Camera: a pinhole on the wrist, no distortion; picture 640 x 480 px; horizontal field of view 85.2 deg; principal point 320.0 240.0 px. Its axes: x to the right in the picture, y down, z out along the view. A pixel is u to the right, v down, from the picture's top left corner.
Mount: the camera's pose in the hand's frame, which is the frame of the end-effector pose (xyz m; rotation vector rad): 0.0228 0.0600 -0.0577 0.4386 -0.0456 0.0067
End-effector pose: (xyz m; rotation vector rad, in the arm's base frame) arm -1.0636 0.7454 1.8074 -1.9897 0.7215 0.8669
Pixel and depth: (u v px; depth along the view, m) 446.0 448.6 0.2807
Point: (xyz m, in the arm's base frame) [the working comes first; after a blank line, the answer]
In the camera's frame: 0.1016 0.1683 0.2807

-1.1508 0.9138 1.5650
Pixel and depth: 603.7 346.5 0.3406
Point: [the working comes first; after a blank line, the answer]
In the camera's frame: 0.2777 0.1042 0.3406

-0.9953 0.9556 1.4521
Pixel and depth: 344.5 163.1 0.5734
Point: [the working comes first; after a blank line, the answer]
In the camera's frame: 0.0404 -0.1267 0.5734

-0.9444 1.2346 1.7409
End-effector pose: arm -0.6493 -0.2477 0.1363 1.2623 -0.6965 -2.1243
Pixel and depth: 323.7 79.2 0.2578
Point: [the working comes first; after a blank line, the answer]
In the camera's frame: 0.0027 -0.1191 0.2578

-0.7999 -0.1301 0.0719
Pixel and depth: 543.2 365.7 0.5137
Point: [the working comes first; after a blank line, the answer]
In the camera's frame: 0.3295 0.1856 0.5137

-1.2251 -0.4080 0.1559
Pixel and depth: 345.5 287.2 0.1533
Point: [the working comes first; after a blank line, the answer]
In the camera's frame: 0.0112 0.0208 0.1533

-0.7381 -0.2630 0.1672
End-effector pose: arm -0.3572 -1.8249 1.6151 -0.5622 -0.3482 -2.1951
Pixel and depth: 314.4 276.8 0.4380
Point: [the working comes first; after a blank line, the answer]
In the camera's frame: -0.0070 0.0463 0.4380

-0.3220 -1.6179 1.9167
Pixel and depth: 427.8 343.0 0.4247
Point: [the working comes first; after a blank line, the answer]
In the camera's frame: 0.1316 0.1257 0.4247

-0.3314 -1.7444 2.0147
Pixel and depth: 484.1 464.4 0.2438
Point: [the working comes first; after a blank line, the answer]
In the camera's frame: 0.1150 0.1572 0.2438

-0.2855 -1.8681 1.8859
